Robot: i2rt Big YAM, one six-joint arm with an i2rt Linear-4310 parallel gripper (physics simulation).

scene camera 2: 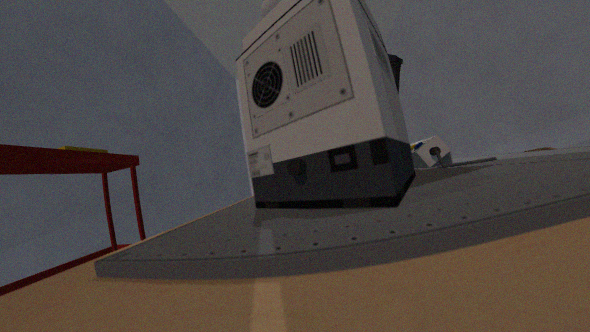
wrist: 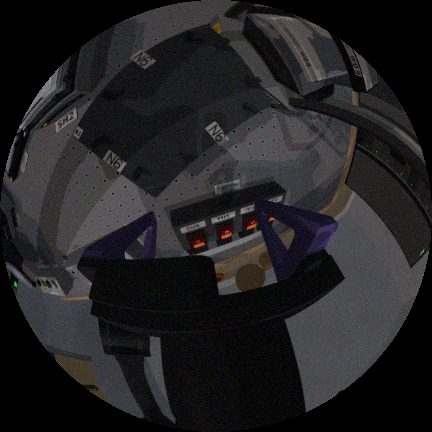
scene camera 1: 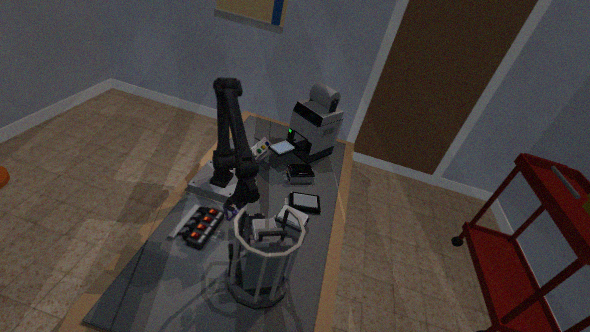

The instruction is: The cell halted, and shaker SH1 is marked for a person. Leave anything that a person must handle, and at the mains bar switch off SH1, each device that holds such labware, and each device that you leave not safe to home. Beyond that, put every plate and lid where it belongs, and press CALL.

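Seen in the pictures: gripper, fingertip midpoint: (wrist: 204, 209) (scene camera 1: 233, 215); arm's base, link origin: (scene camera 1: 221, 179).
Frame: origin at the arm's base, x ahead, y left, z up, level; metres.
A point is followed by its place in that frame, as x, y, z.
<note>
My gripper (scene camera 1: 233, 212) {0.171, -0.255, 0.058} (wrist: 204, 209) {0.171, -0.255, 0.058} is open and empty, its purple fingers spread above the mains bar (scene camera 1: 204, 226) {0.072, -0.329, 0.013} (wrist: 227, 202) {0.106, -0.301, -0.012}. Several orange-lit rocker switches show there; the right finger partly covers the right end. The dark nest N6 (wrist: 165, 110) {0.260, -0.248, 0.023} lies beyond the bar in the wrist view. The label SH2 (wrist: 66, 120) {0.328, -0.113, -0.035} is beside a device at the left edge. A pale plate (scene camera 1: 282, 147) {0.223, 0.342, 0.078} is at the front of the tall grey device (scene camera 1: 317, 125) {0.383, 0.422, 0.244} (scene camera 2: 310, 95) {0.399, 0.700, 0.101}. Another pale plate (scene camera 1: 306, 201) {0.457, 0.050, -0.008} sits in a black frame. The button panel (scene camera 1: 261, 148) {0.100, 0.314, 0.035} (wrist: 49, 285) {0.089, 0.299, 0.031} has coloured buttons. SH1's labware cannot be made out.
A round open cage (scene camera 1: 270, 253) {0.403, -0.551, 0.287} with pale items inside stands near the gripper, right of the mains bar in scene camera 1. A low black-topped device (scene camera 1: 300, 172) {0.374, 0.222, 0.032} stands farther back. A red cart (scene camera 1: 482, 260) (scene camera 2: 70, 162) stands away from the bench.
</note>
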